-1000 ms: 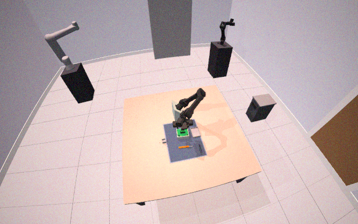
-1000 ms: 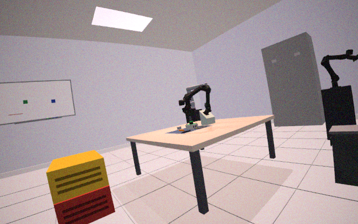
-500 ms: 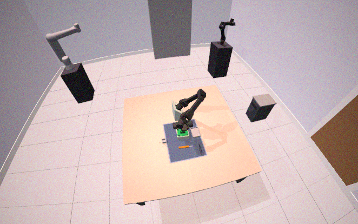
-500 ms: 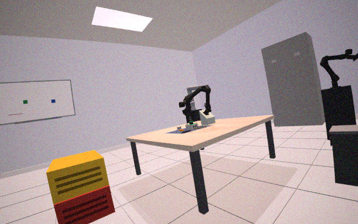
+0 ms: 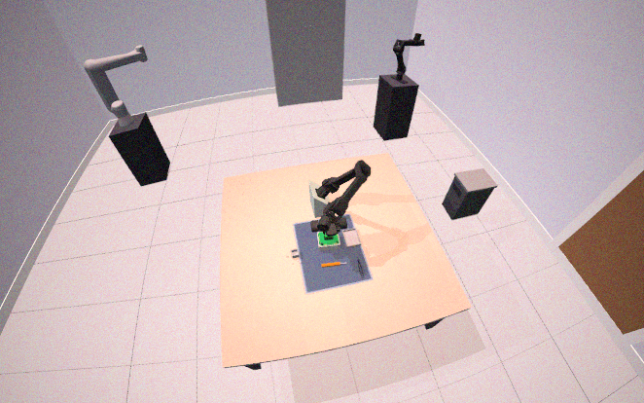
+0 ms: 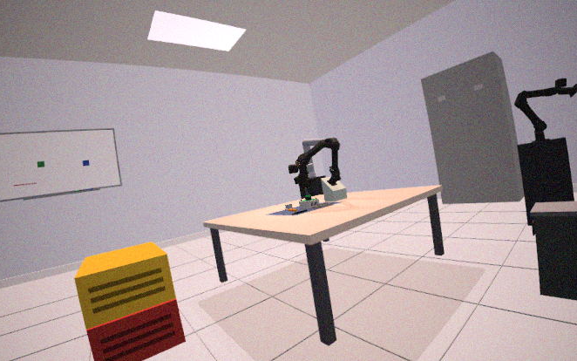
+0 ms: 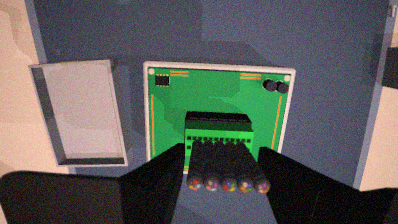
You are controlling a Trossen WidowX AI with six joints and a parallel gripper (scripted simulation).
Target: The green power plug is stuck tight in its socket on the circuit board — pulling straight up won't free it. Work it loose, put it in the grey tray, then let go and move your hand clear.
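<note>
The green power plug is 2 cm below my gripper tip. Round my gripper tip: blue mat: 5 cm ahead, 10 cm below.
</note>
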